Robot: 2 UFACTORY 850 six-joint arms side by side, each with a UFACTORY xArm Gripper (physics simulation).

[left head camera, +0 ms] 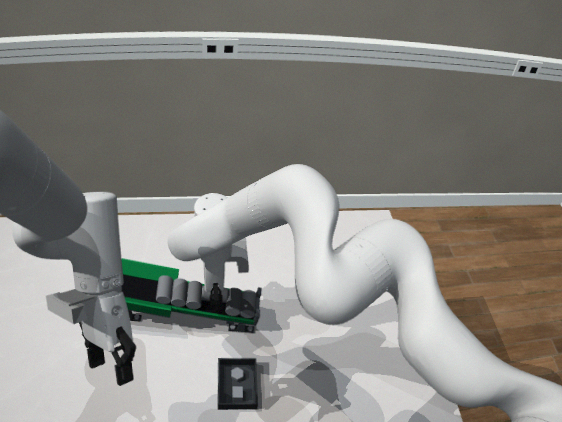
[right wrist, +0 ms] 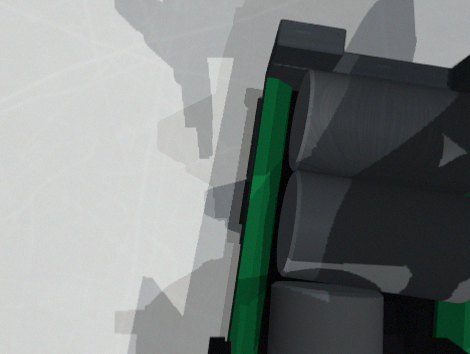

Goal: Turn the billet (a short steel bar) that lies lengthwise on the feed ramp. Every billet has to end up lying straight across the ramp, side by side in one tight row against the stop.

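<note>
The feed ramp has green side rails and a dark stop at its right end in the head view. Two grey billets lie across it, side by side at the stop. The lengthwise billet has its end close to them at the bottom of the wrist view; in the head view my right gripper largely hides it. Three more billets lie across, higher up. My right gripper is low over the lengthwise billet, open, with fingertips partly visible. My left gripper is open and empty, left of the ramp.
A dark tray with a hexagonal piece and a square piece stands on the table in front of the ramp. The right arm reaches in from the right, over the ramp. The left arm partly covers the ramp's left end.
</note>
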